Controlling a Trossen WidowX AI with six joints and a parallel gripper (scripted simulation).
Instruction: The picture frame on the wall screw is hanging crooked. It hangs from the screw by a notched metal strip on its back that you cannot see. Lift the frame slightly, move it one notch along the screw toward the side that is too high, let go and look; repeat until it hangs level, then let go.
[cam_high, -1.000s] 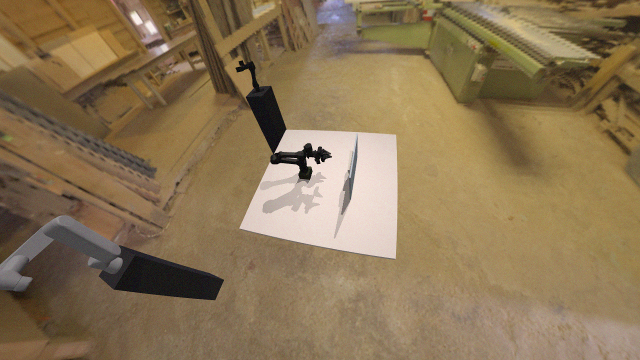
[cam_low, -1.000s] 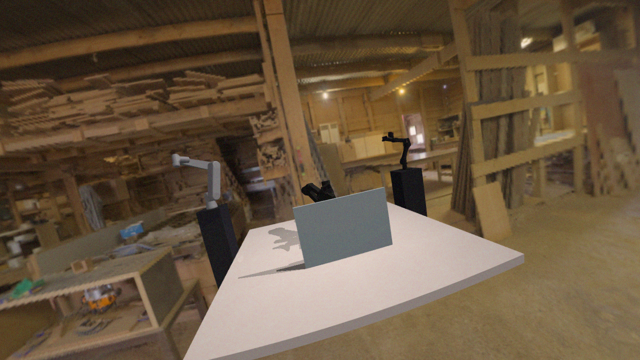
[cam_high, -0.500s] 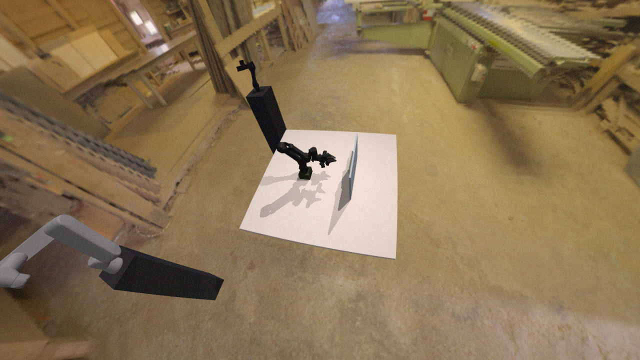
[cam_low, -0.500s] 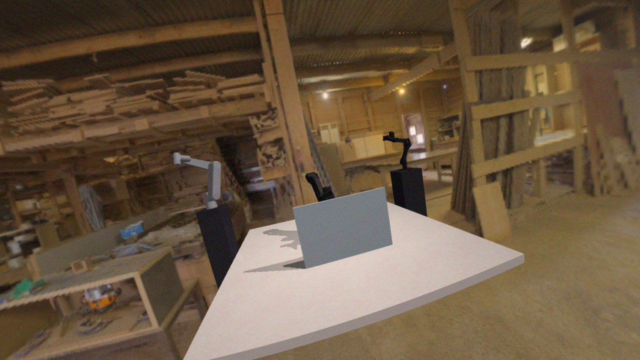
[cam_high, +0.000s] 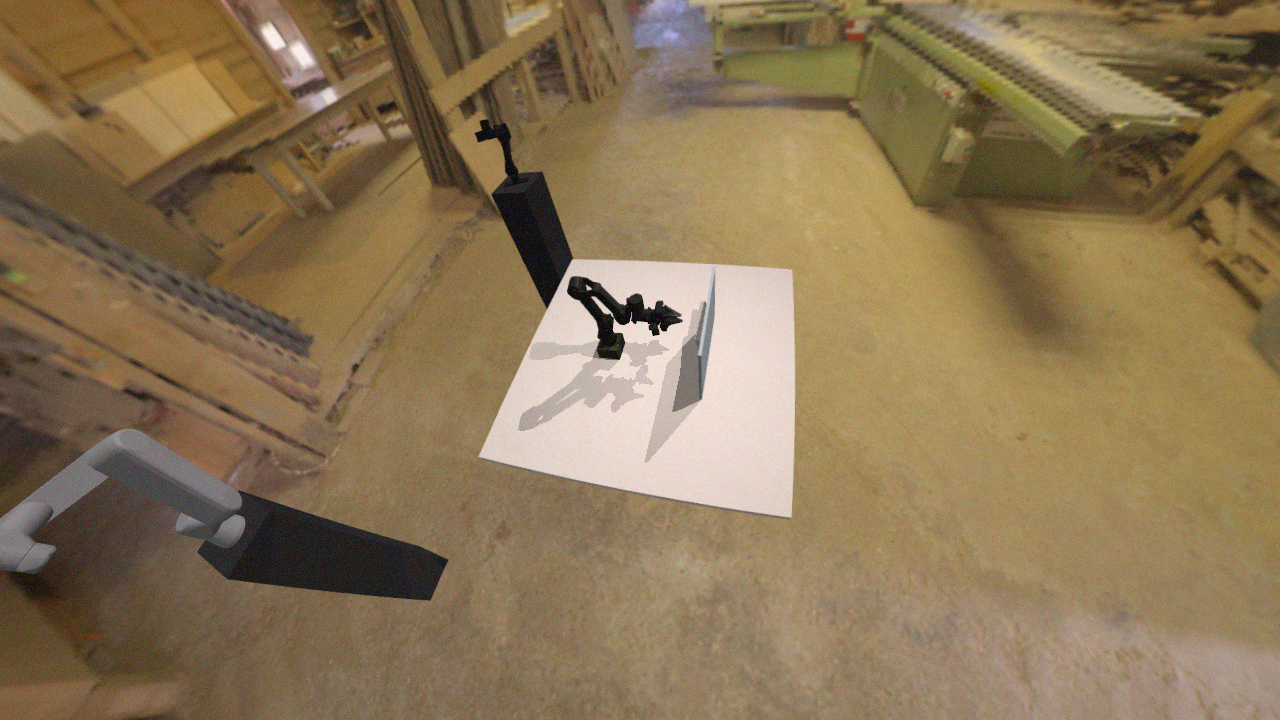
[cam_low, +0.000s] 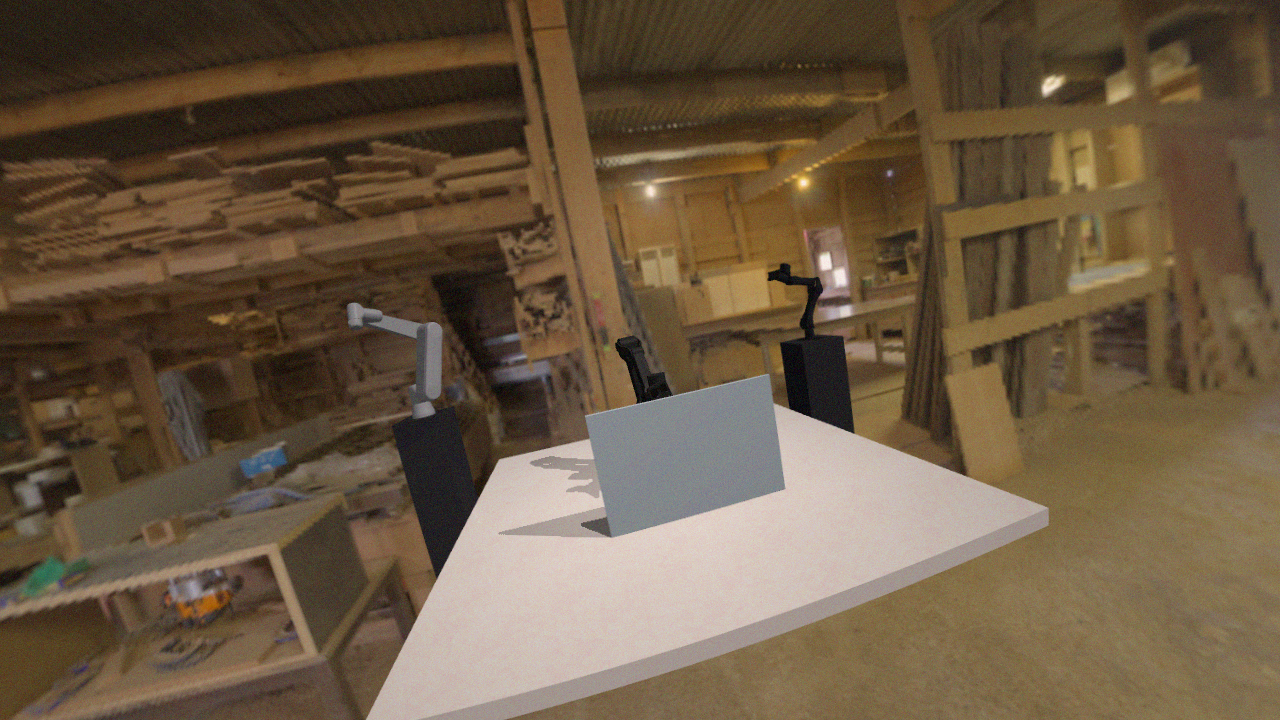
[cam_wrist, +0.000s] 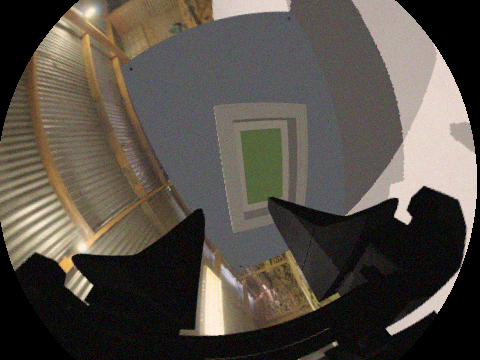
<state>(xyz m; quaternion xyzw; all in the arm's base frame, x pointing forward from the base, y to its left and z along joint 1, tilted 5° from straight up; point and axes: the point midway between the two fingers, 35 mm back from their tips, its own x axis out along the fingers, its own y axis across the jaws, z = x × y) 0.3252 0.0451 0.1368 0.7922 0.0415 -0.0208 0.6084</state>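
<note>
Right now my gripper tip is 90 mm short of the picture frame, 10 mm to the right of it and 60 mm above it. The rest, counted from my gripper tip: wall panel (100 mm ahead, 70 mm below).
</note>
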